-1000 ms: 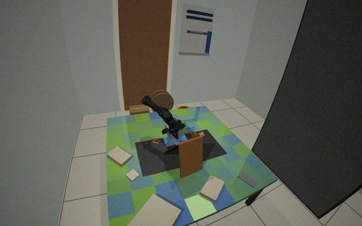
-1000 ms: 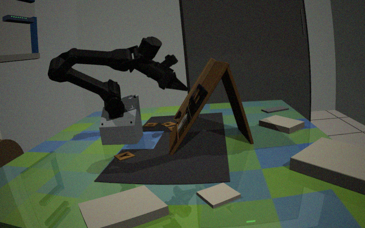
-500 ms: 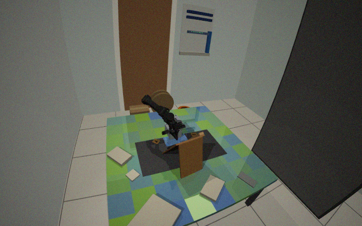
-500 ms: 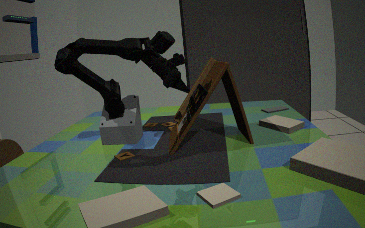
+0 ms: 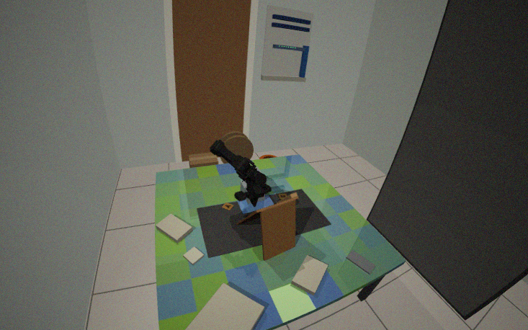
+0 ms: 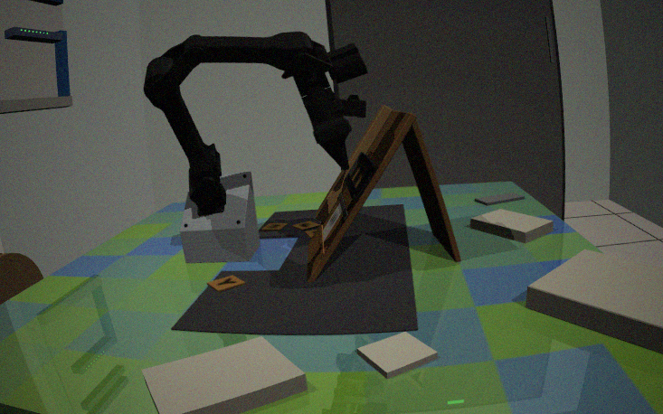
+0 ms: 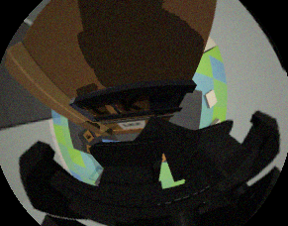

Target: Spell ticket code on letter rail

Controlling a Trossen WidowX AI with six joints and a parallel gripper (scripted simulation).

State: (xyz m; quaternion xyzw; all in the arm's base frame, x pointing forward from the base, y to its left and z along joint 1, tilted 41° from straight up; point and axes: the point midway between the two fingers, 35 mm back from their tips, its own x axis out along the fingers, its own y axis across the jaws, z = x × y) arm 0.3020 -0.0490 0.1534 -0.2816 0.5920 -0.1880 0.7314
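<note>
The orange letter tile marked f is 120 mm behind my gripper tip, 320 mm to the left of it and 190 mm below it. Also, from my gripper tip: dark mat (100 mm behind, 120 mm to the left, 190 mm below); orange letter tile marked l (20 mm ahead, 90 mm to the left, 20 mm below); white ticket (30 mm behind, 50 mm to the left, 100 mm below).
</note>
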